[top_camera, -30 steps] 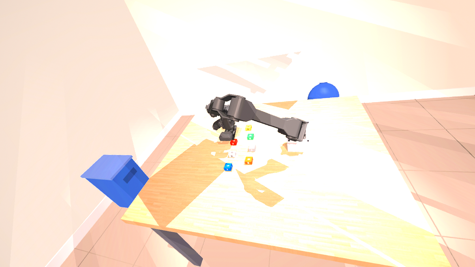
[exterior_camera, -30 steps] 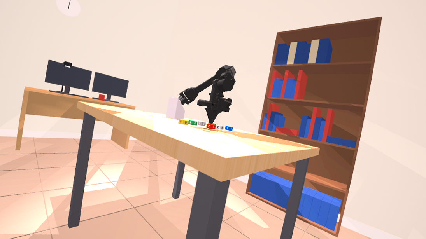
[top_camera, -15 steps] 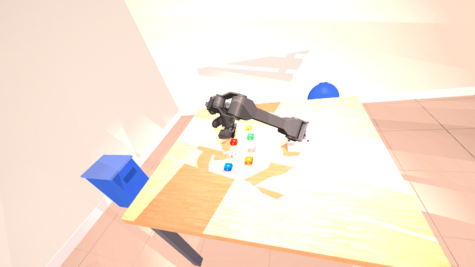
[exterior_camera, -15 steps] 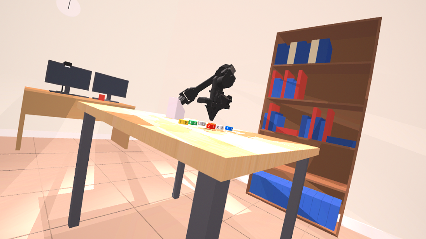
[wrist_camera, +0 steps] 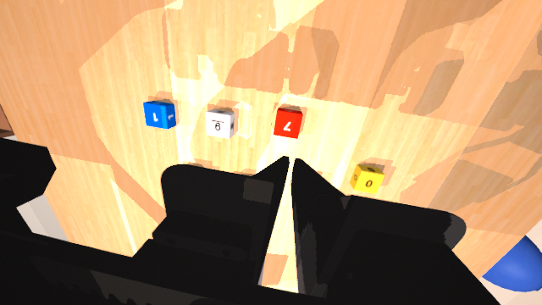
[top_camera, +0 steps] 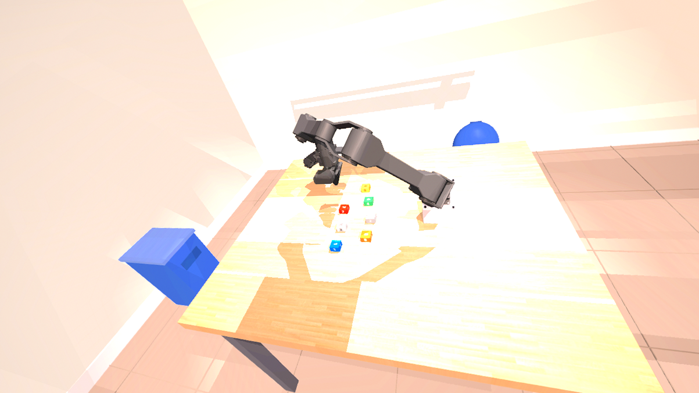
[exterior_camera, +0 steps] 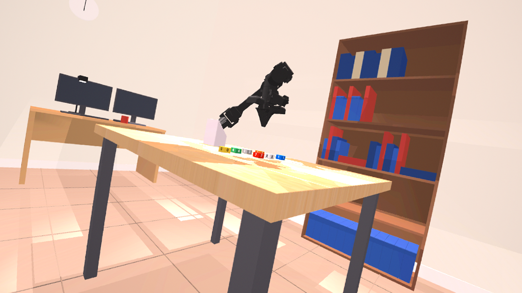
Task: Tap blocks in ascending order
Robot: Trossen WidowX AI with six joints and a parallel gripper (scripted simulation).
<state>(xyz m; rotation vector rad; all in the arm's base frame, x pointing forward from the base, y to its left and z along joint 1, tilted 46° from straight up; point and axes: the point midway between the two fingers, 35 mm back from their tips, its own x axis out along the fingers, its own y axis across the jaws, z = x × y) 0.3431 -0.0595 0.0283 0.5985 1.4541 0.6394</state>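
Now: the orange block 12 cm behind my gripper tip, 13 cm to the left of it and 11 cm below it. From my gripper tip the other things lie so: red block: 11 cm below; then green block: 9 cm behind, 4 cm to the right, 11 cm below; then white block: 2 cm behind, 9 cm to the left, 11 cm below.
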